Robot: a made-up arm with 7 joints.
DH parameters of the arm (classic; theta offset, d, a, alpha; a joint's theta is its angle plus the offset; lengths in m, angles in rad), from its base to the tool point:
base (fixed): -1.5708 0.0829 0 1.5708
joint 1: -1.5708 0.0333 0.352 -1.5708
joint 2: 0 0.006 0.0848 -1.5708
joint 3: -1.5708 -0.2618 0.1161 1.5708
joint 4: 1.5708 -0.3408 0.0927 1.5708
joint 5: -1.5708 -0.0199 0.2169 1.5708
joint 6: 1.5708 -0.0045 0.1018 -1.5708
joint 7: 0.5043 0 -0.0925 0
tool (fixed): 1.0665 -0.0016 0 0
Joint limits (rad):
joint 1: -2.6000..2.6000
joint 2: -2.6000..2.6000
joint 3: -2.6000..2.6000
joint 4: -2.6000..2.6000
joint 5: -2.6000..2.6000
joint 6: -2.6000..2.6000
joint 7: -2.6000..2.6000
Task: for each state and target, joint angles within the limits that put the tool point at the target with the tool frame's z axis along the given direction. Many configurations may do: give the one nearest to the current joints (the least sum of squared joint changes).
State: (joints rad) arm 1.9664 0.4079 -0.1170 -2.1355 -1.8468 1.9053 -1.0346
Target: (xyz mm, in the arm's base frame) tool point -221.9 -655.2 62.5 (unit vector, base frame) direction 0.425 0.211 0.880
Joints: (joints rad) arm 1.0975 -0.0927 -0.8329 -2.4727 -1.8688 1.2685 -0.8880
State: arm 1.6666 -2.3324 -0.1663 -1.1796 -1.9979 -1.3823 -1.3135
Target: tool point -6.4 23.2 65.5 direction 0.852 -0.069 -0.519
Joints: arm 1.5415 -2.6000 0.1863 -1.7215 -2.2610 -2.2638 -0.8358
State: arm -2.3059 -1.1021 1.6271 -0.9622 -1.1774 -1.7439 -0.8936
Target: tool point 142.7 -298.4 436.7 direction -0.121 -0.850 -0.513
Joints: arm -2.4499 -1.6193 2.1414 -0.9717 -0.9559 -1.8985 -1.0625
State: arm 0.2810 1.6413 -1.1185 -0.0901 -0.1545 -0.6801 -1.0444
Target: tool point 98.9 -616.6 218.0 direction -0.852 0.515 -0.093
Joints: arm 0.8622 1.2300 -1.4902 0.4402 0.6318 -0.9368 -1.4228
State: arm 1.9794 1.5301 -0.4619 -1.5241 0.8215 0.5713 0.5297
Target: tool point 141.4 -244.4 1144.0 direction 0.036 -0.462 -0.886
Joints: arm 2.5055 0.9734 -0.2405 -2.0376 1.1322 -0.0276 0.9022
